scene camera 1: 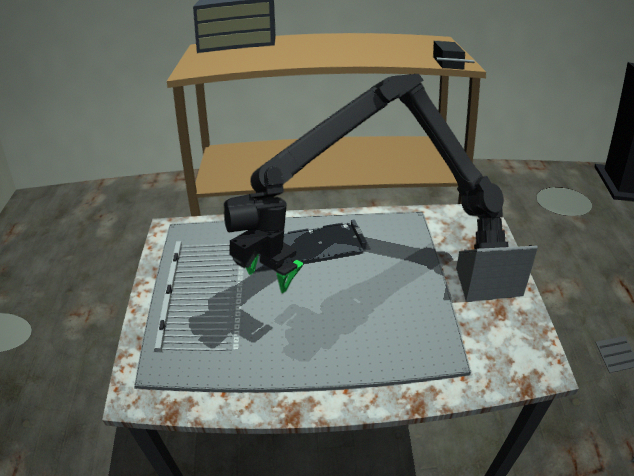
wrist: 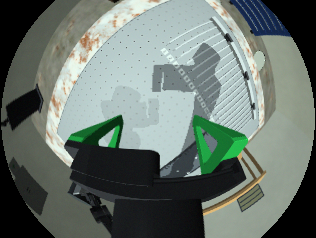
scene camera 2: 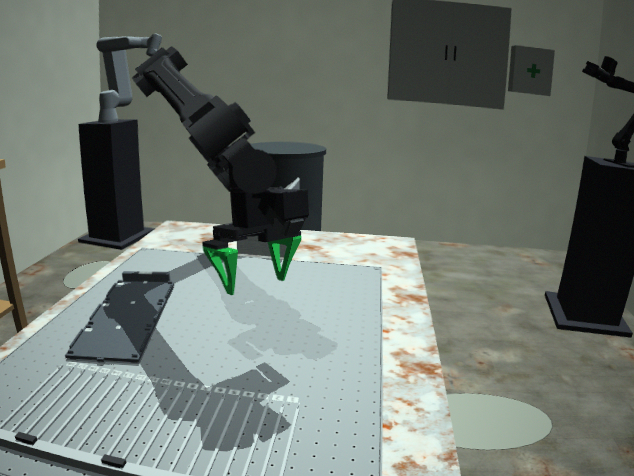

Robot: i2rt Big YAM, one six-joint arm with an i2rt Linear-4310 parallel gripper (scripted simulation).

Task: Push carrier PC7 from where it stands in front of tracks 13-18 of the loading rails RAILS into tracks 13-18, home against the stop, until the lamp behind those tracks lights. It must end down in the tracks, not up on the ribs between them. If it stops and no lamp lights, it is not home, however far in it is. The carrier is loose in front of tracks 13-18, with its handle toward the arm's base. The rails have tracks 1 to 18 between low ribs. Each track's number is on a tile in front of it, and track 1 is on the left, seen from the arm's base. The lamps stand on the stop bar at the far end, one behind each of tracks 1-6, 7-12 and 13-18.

Scene:
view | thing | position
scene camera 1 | my gripper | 267, 282
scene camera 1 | carrier PC7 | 338, 240
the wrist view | my gripper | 158, 118
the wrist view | carrier PC7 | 187, 162
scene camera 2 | my gripper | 256, 287
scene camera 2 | carrier PC7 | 116, 330

